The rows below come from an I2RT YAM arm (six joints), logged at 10 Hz.
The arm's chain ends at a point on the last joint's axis. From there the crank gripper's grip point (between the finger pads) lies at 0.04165 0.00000 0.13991 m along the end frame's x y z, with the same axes.
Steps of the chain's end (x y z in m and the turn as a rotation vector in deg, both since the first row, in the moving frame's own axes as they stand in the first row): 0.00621, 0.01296, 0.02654, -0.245, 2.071, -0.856; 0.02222, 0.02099, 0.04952, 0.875, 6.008, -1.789; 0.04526, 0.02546, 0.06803, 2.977, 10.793, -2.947; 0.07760, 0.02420, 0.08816, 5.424, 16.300, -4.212; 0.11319, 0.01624, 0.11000, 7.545, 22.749, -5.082; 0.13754, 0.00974, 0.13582, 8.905, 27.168, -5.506; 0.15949, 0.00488, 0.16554, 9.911, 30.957, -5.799; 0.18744, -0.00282, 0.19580, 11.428, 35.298, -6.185; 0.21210, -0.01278, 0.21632, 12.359, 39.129, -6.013; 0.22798, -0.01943, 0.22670, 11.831, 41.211, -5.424
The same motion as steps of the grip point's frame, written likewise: 0.01124, 0.01290, 0.02494, -0.245, 2.071, -0.856; 0.03658, 0.01736, 0.04437, 0.875, 6.008, -1.789; 0.07046, 0.01564, 0.05752, 2.977, 10.793, -2.947; 0.11451, 0.00726, 0.07012, 5.424, 16.300, -4.212; 0.16286, -0.00656, 0.08167, 7.545, 22.749, -5.082; 0.19527, -0.01653, 0.09956, 8.905, 27.168, -5.506; 0.22366, -0.02382, 0.12201, 9.911, 30.957, -5.799; 0.25826, -0.03496, 0.14322, 11.428, 35.298, -6.185; 0.28849, -0.04625, 0.15550, 12.359, 39.129, -6.013; 0.30758, -0.05083, 0.16176, 11.831, 41.211, -5.424
